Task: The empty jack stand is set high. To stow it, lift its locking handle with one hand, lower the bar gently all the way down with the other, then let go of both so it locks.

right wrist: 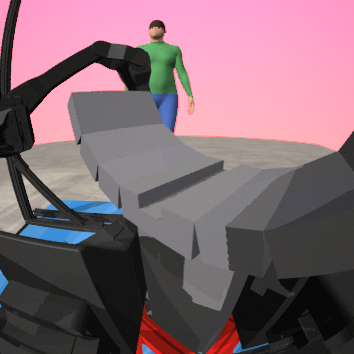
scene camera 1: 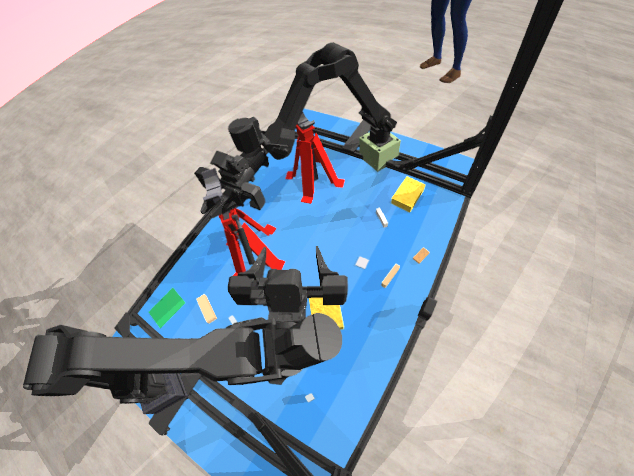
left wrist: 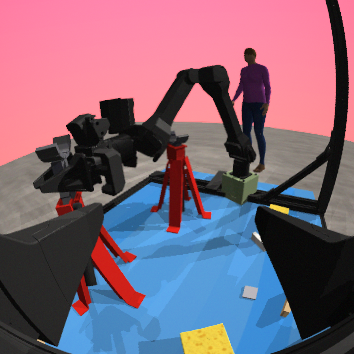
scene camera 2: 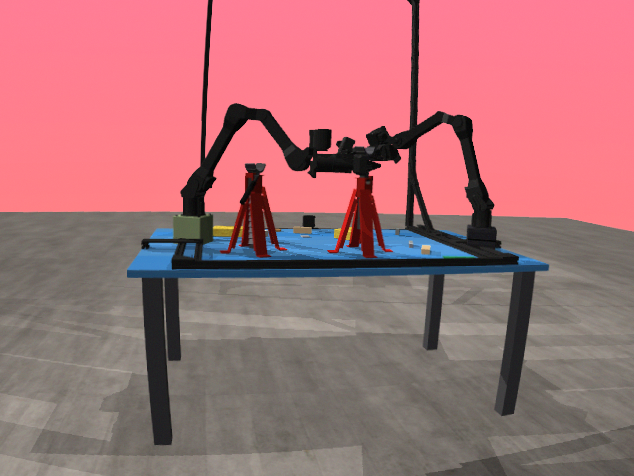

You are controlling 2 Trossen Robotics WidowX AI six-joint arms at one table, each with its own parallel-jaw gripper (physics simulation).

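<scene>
The red jack stand [scene camera 1: 234,245] [scene camera 2: 366,220] [left wrist: 112,270] stands upright at the left of scene camera 1, its grey saddle [scene camera 1: 210,185] [left wrist: 62,149] [right wrist: 150,160] empty and well above the red body. Its dark locking handle [scene camera 1: 245,244] [left wrist: 91,274] hangs down beside a leg. My right gripper [scene camera 1: 217,197] [scene camera 2: 364,164] [right wrist: 180,203] is shut on the bar just below the saddle; its fingertips are partly hidden. My left gripper [scene camera 1: 290,247] [left wrist: 181,213] is open and empty, above the table and to the right of the handle in scene camera 1.
A second red jack stand [scene camera 1: 306,163] [scene camera 2: 253,215] [left wrist: 176,190] stands farther back in scene camera 1. Yellow sponges [scene camera 1: 408,193] [scene camera 1: 327,312], a green pad [scene camera 1: 166,307] and several small blocks lie on the blue table [scene camera 1: 353,358]. A black frame post [scene camera 1: 506,97] rises at the right.
</scene>
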